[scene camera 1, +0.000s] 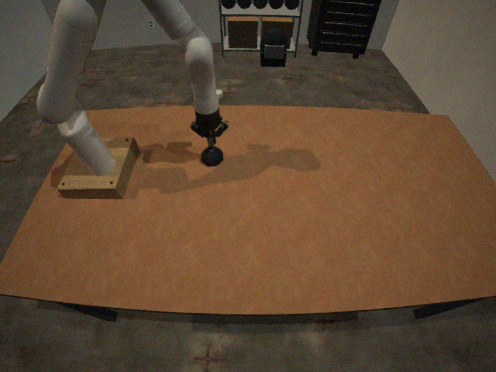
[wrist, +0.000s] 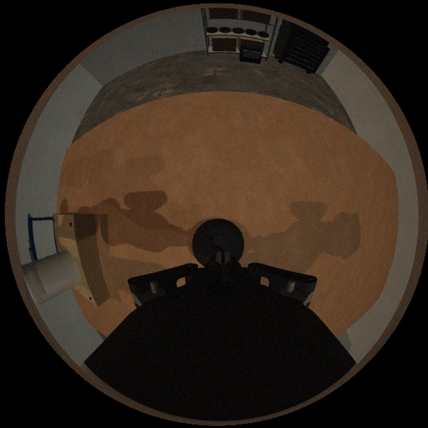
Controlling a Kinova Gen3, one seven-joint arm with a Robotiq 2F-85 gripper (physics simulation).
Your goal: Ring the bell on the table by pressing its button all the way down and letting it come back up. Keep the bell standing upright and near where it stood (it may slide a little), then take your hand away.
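Pixels of known places: gripper, fingertip midpoint: (scene camera 1: 212, 144); arm's base at its link origin: (scene camera 1: 103, 165).
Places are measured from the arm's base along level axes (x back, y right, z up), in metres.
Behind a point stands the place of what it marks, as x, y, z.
Note:
The black bell (scene camera 1: 212, 158) @(-0.363, -0.136, -0.034) (wrist: 216, 234) stands upright on the brown table (scene camera 1: 300, 225) @(-0.698, 0.050, -0.068) (wrist: 225, 145), in front of the robot base's right side in the scene view. My gripper (scene camera 1: 211, 145) @(-0.358, -0.164, 0.009) (wrist: 222, 259) is shut and empty, pointing down over the middle of the bell. Its fingertips are at the top of the bell, where they seem to meet the button. The fingers hide the button in the wrist view, so I cannot tell how far down it is.
The arm's wooden base block (scene camera 1: 90, 182) @(0.011, 0.075, -0.004) (wrist: 90, 255) is to the left of the bell on the table. Shadows of the arm fall on both sides of the bell. A shelf rack and a dark cabinet (scene camera 1: 348, 25) (wrist: 305, 47) stand on the floor beyond the table's far edge.

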